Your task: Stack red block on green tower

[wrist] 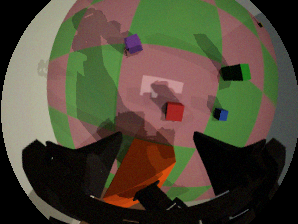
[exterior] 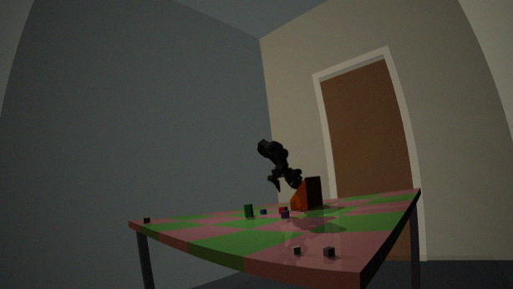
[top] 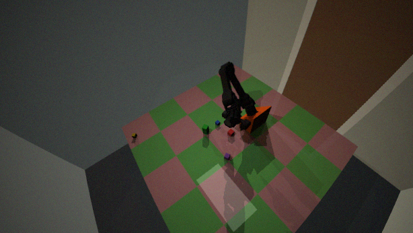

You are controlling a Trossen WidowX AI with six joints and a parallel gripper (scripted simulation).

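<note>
My gripper tip is now 10 mm short of the red block, 30 mm to the left of it and 110 mm above it. The rest, counted from my gripper tip: blue cube 40 mm ahead, 160 mm to the right, 110 mm below; then yellow cube 650 mm ahead, 440 mm to the right, 110 mm below; then purple cube 140 mm ahead, 100 mm to the left, 110 mm below.
</note>
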